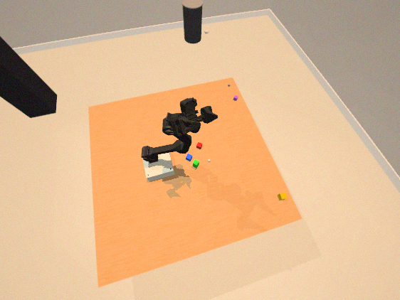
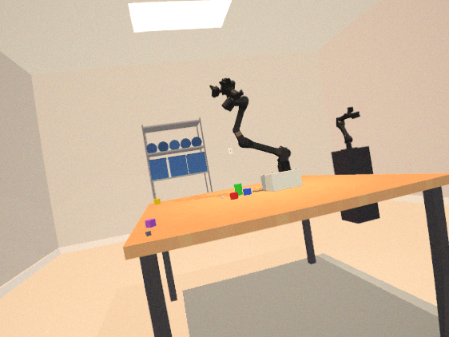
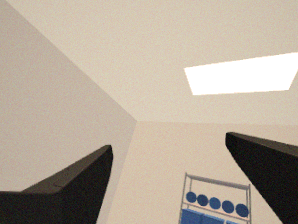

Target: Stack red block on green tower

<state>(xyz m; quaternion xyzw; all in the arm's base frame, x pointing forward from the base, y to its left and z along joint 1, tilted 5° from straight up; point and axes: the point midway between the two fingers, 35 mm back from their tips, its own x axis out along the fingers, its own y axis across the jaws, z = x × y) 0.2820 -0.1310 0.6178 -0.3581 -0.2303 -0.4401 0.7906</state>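
Right now the red block is 50 mm ahead of my gripper tip, 250 mm to the left of it and 710 mm below it. Round my gripper tip: yellow block: 490 mm ahead, 270 mm to the right, 710 mm below; then blue block: 50 mm behind, 170 mm to the left, 710 mm below; then small white ball: 90 mm ahead, 110 mm to the left, 720 mm below.
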